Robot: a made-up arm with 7 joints. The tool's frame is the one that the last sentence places.
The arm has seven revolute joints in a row. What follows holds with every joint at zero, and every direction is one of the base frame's. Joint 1 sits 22.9 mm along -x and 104 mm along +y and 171.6 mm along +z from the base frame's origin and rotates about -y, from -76.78 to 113.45 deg. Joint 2 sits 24.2 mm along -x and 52.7 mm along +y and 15.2 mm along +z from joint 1 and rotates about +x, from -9.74 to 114.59 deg. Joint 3 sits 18.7 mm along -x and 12.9 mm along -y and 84.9 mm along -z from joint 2 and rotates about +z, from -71.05 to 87.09 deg. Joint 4 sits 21.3 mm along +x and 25.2 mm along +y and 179.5 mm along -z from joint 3 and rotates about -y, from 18.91 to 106 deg. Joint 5 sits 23.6 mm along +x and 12.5 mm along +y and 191.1 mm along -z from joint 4 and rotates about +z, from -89.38 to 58.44 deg. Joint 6 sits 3.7 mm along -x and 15.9 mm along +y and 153.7 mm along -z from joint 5 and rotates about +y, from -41.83 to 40.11 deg. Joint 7 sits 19.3 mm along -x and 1.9 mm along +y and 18.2 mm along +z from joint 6 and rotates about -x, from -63.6 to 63.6 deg. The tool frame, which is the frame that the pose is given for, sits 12.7 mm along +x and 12.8 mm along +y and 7.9 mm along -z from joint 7; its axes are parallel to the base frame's.
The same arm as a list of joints. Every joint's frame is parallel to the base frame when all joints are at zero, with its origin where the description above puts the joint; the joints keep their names.
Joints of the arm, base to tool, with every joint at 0 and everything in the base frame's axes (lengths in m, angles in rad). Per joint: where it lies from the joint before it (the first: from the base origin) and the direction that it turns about. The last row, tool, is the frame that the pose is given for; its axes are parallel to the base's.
joint 1: axis 0 -1 0 offset -0.0229 0.104 0.1716
joint 2: axis 1 0 0 offset -0.0242 0.0527 0.0152
joint 3: axis 0 0 1 offset -0.0187 -0.0129 -0.0849
joint 4: axis 0 -1 0 offset 0.0213 0.0252 -0.1795
joint 5: axis 0 0 1 offset 0.0236 0.0125 -0.1911
joint 6: axis 0 1 0 offset -0.0037 0.0159 -0.1537
joint 7: axis -1 0 0 offset -0.0193 0.0019 0.0182
tool: offset 0.0127 0.0128 -0.0079
Joint limits (rad, base to tool): -1.3401..1.9801 -0.17..2 -1.2401..1.52 0.33..1.85 -1.56..1.02 -0.7301..0.7001 -1.11..1.11

